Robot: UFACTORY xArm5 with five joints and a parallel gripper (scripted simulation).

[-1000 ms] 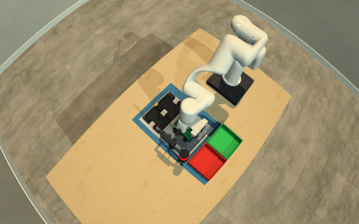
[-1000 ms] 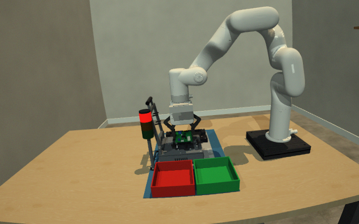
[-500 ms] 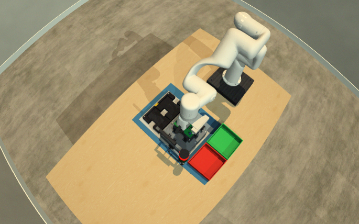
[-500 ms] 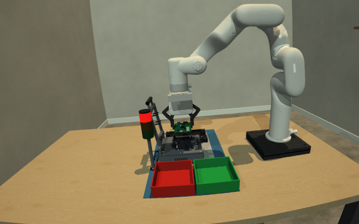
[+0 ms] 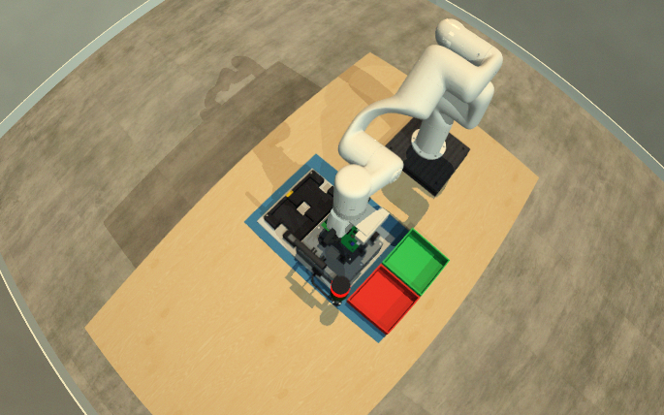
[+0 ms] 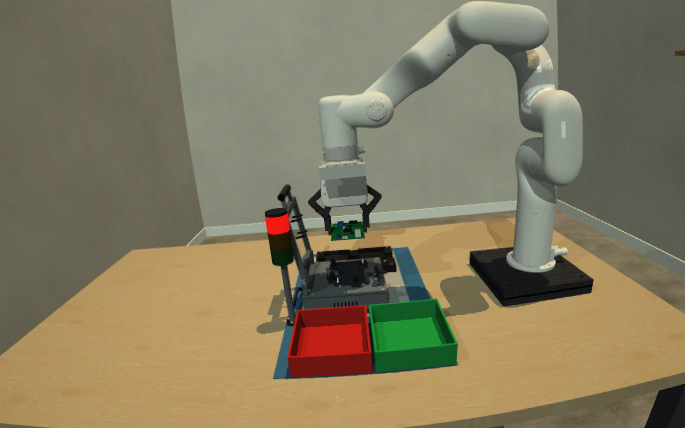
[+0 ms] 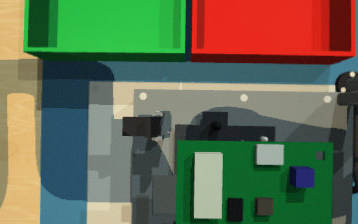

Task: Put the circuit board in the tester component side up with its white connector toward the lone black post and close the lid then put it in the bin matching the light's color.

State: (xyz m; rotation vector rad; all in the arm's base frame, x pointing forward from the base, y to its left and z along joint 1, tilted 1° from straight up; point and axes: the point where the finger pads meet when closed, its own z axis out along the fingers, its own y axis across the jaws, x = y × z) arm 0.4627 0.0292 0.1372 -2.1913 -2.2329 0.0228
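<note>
Now: hand 1 cm above the green circuit board. From my hand the other things lie so: green bin (11 cm behind, 20 cm to the left, 17 cm below); then tester lid (12 cm ahead); then red bin (4 cm ahead, 20 cm to the left, 17 cm below).
</note>
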